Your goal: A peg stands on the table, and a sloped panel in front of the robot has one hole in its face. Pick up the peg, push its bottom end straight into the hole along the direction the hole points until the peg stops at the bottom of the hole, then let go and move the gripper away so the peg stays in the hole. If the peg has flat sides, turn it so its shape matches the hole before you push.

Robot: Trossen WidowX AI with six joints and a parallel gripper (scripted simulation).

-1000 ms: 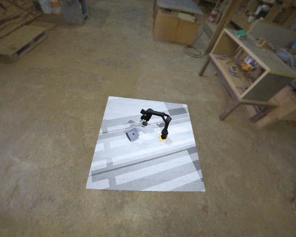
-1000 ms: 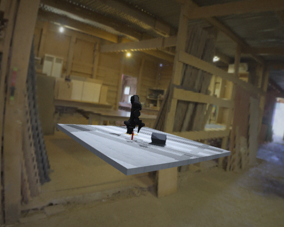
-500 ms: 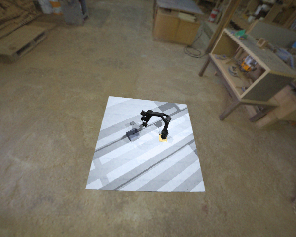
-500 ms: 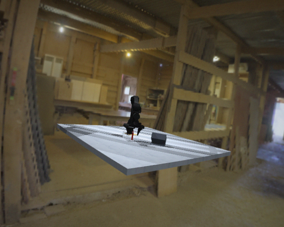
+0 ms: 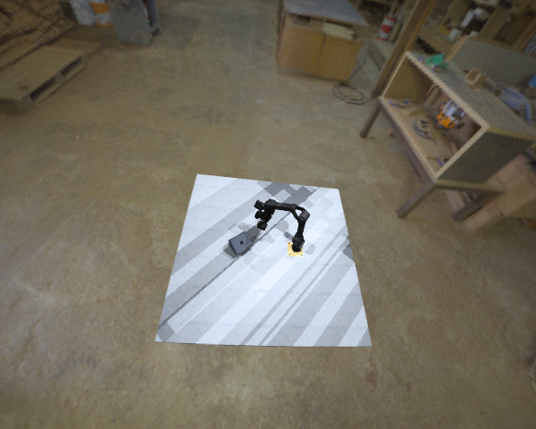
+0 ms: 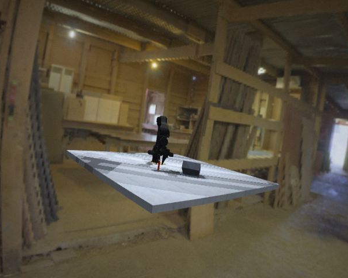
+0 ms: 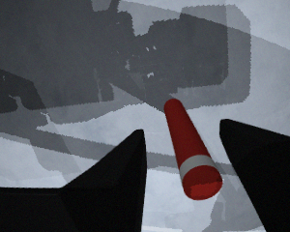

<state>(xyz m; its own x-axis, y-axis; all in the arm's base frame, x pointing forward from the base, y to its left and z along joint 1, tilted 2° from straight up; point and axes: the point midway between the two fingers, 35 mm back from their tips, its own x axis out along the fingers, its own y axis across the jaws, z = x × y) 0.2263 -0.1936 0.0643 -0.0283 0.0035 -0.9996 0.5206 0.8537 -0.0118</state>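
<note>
The sloped panel lies 190 mm ahead of my gripper tip, 150 mm to the left of it and 10 mm above it. The rest, counted from my gripper tip: red peg 20 mm above.
</note>
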